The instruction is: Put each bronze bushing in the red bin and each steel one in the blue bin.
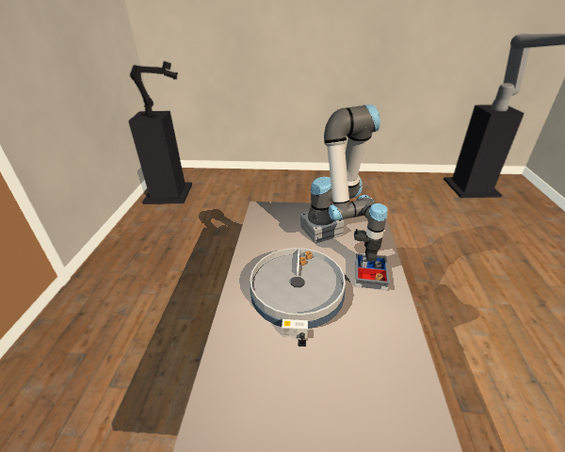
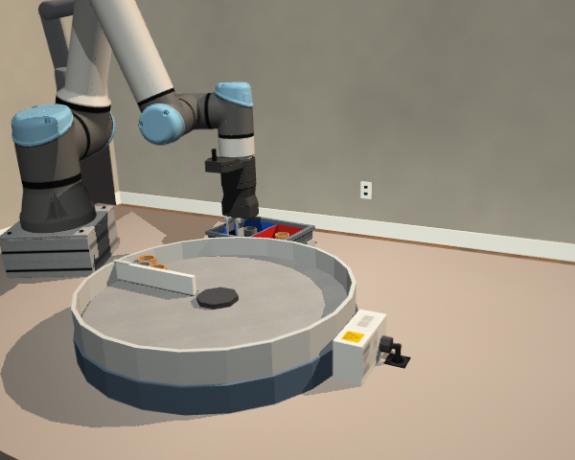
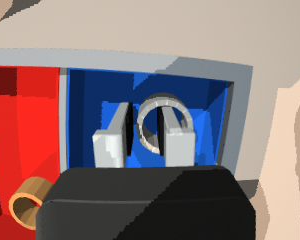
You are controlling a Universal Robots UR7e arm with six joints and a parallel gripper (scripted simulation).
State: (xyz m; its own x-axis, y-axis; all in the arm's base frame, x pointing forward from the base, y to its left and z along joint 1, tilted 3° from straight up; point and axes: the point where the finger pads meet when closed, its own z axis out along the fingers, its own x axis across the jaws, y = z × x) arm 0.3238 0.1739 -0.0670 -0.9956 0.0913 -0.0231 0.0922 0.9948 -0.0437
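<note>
My gripper is now 50 mm short of the bin and 20 mm to the right of it. Round my hand: round turntable 140 mm ahead, 340 mm to the right, 20 mm above.
</note>
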